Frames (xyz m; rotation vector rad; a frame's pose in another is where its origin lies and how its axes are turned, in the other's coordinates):
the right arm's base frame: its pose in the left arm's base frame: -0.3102 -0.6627 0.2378 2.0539 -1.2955 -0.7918
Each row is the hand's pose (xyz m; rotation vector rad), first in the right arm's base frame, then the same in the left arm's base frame.
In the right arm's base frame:
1: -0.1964 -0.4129 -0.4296 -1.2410 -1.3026 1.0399
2: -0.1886 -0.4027 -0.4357 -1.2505 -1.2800 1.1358
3: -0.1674 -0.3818 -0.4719 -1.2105 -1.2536 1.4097
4: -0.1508 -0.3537 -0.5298 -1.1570 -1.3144 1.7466
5: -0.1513 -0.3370 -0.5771 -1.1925 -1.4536 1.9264
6: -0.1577 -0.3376 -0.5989 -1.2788 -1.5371 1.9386
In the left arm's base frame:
1: 0.1752 -0.2654 0.2513 -0.3236 -1.4660 -1.7419
2: 0.1766 -0.2753 0.2614 -0.3903 -1.4960 -1.6666
3: 0.1987 -0.2967 0.2967 -0.5762 -1.6229 -1.4733
4: 0.2311 -0.3129 0.3524 -0.8856 -1.7465 -1.2843
5: 0.2563 -0.3111 0.3958 -1.1621 -1.7355 -1.2418
6: 0.2704 -0.3015 0.4108 -1.2711 -1.6578 -1.2808

